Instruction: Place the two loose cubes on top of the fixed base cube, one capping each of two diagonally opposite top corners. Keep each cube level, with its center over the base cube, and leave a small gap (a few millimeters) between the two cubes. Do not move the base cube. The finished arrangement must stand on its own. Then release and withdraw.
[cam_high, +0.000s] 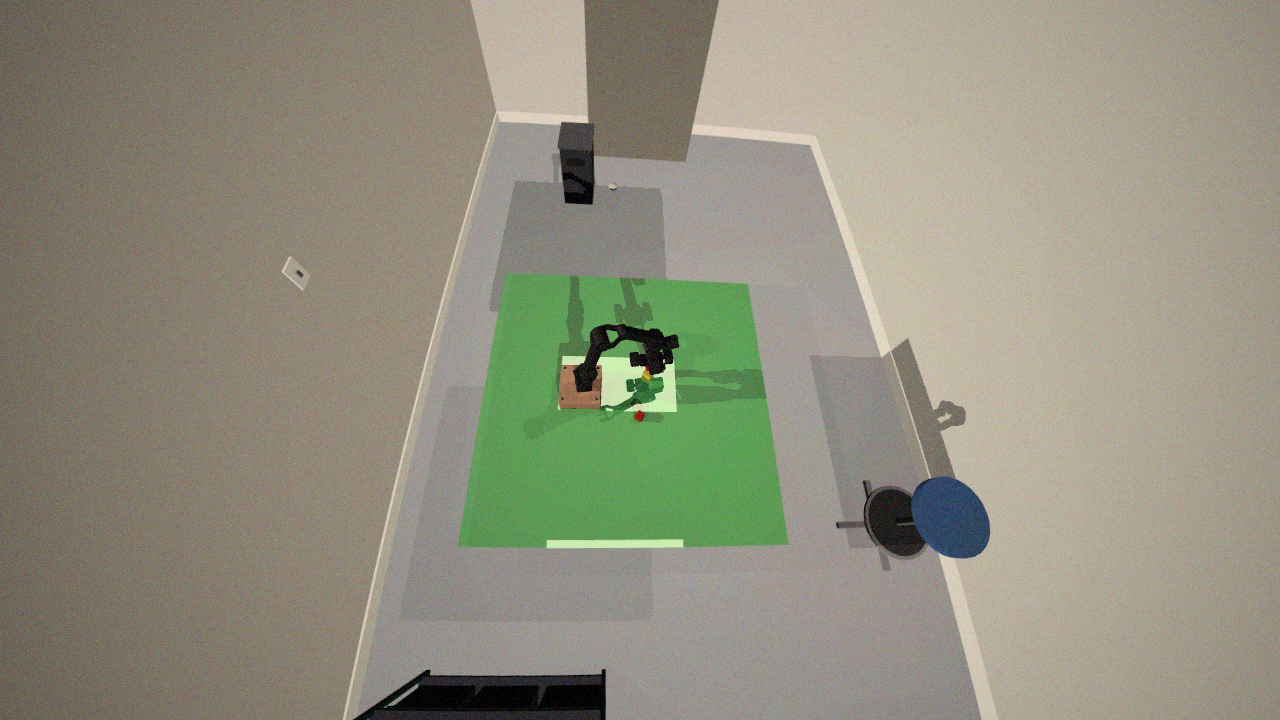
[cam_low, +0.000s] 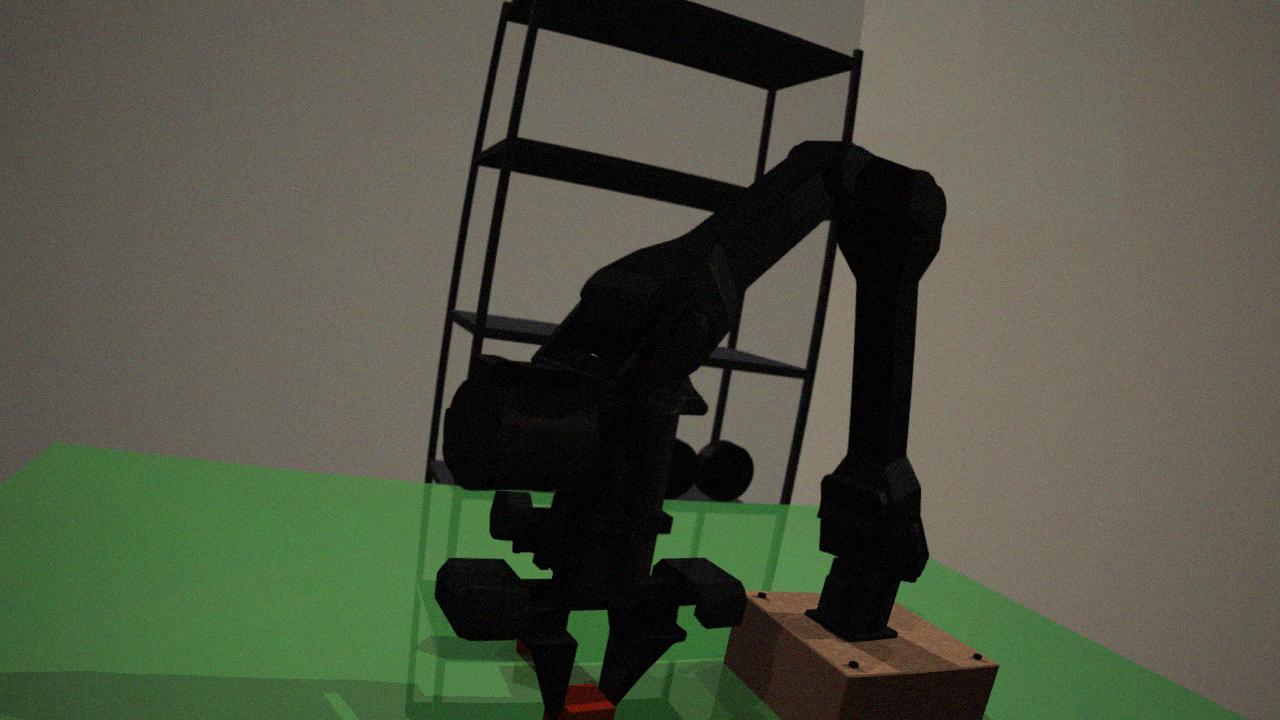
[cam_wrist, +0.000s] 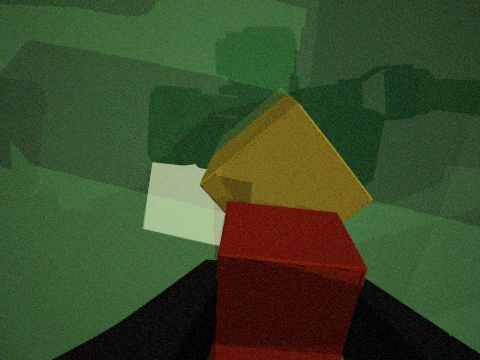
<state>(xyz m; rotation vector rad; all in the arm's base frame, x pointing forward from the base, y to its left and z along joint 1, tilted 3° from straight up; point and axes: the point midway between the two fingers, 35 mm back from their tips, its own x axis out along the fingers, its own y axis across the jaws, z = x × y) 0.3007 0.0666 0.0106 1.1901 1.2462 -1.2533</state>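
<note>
My gripper tip is now 50 mm above the yellow cube and 20 mm to the left of it.
</note>
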